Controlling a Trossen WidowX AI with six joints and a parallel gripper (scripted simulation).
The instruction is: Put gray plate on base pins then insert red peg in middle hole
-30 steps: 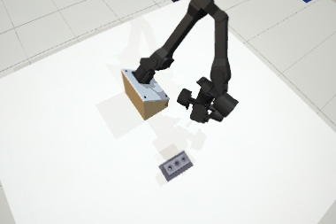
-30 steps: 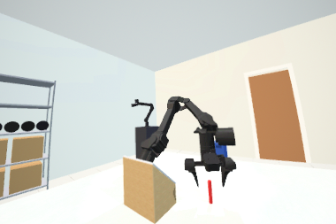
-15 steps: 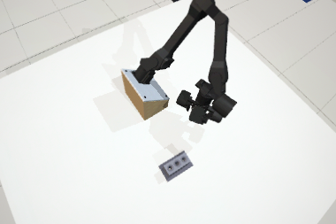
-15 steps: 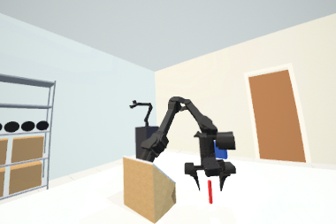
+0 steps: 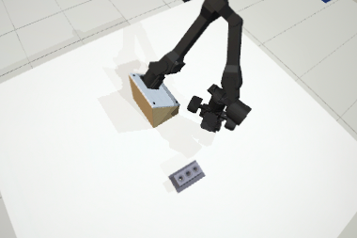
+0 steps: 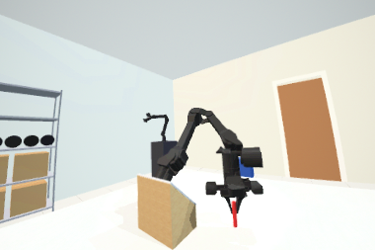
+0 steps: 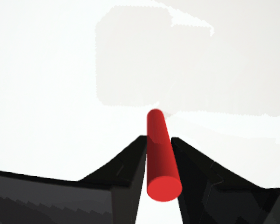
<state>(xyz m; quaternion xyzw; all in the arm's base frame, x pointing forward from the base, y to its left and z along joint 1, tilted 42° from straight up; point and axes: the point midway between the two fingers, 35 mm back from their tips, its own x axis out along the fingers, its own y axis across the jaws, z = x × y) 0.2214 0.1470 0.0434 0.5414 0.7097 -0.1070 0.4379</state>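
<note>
The gray plate is 12 cm ahead of my gripper tip and 19 cm to the right of it. Round my gripper tip: red peg (right at my gripper tip); flat gray base (12 cm ahead, 19 cm to the right, 3 cm below).
</note>
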